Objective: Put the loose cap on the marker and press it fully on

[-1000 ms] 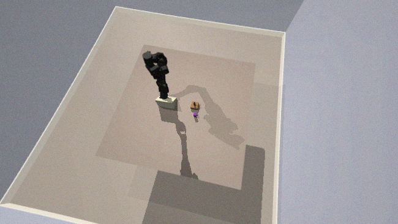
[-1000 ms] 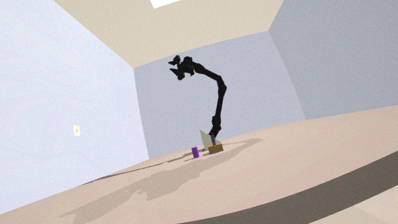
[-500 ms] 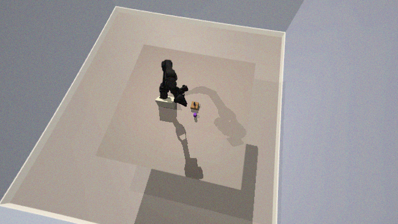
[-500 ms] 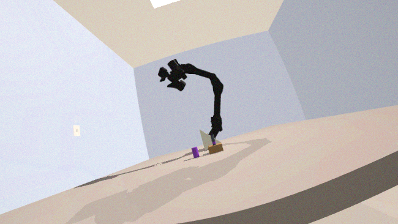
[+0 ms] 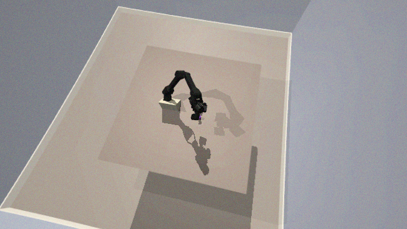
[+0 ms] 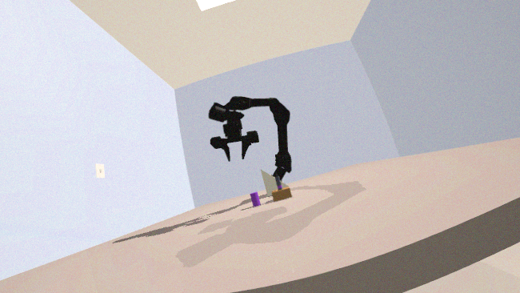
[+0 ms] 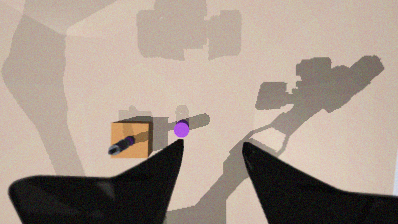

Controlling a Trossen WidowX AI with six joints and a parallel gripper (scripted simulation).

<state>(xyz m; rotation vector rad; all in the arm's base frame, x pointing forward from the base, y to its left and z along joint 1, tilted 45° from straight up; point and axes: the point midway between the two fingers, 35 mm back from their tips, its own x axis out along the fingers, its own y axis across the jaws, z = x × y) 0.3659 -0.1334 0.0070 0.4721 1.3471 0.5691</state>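
My gripper tip is now 160 mm above the purple cap, 30 mm to the right of it and 20 mm past it. From my gripper tip the other things lie so: holder block: 170 mm below, 130 mm to the left, 50 mm behind.
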